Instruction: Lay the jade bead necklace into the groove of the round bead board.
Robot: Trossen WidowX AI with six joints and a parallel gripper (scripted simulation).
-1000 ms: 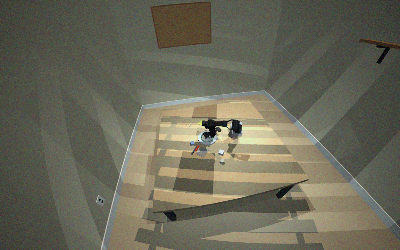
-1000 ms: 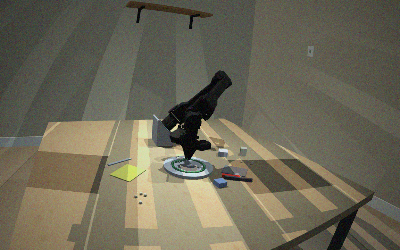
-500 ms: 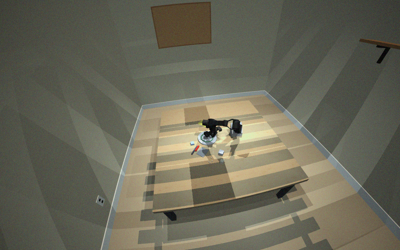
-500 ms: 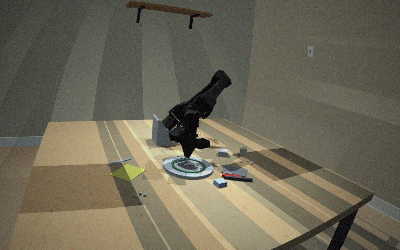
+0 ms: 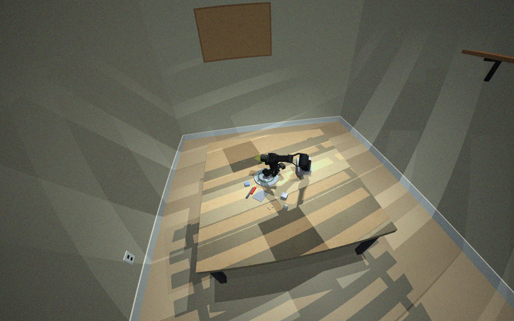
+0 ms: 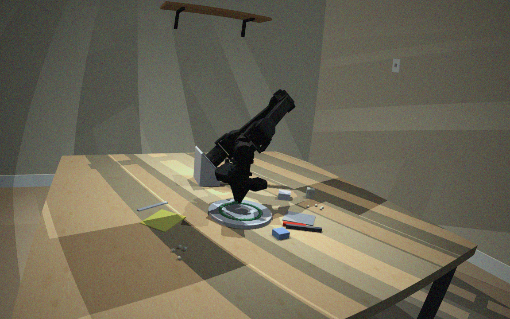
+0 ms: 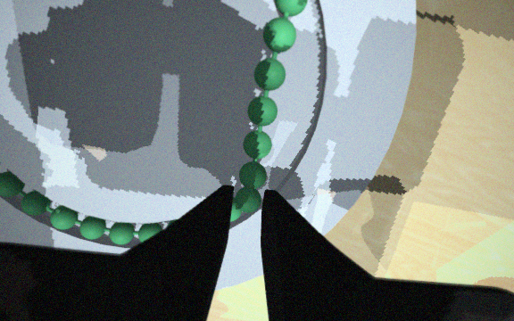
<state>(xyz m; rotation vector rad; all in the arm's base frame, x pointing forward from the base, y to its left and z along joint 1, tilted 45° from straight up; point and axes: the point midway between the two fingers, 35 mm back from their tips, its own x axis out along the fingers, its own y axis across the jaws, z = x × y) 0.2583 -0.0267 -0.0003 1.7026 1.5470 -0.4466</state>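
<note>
Right now my gripper tip is 60 mm short of the round grey bead board, 20 mm to the left of it and 10 mm above it. Round my gripper tip: grey plate 150 mm ahead, 140 mm to the left, 10 mm below; blue block 230 mm ahead, 10 mm to the left, 10 mm below; red and black pen 210 mm ahead, 90 mm to the left, 10 mm below.
</note>
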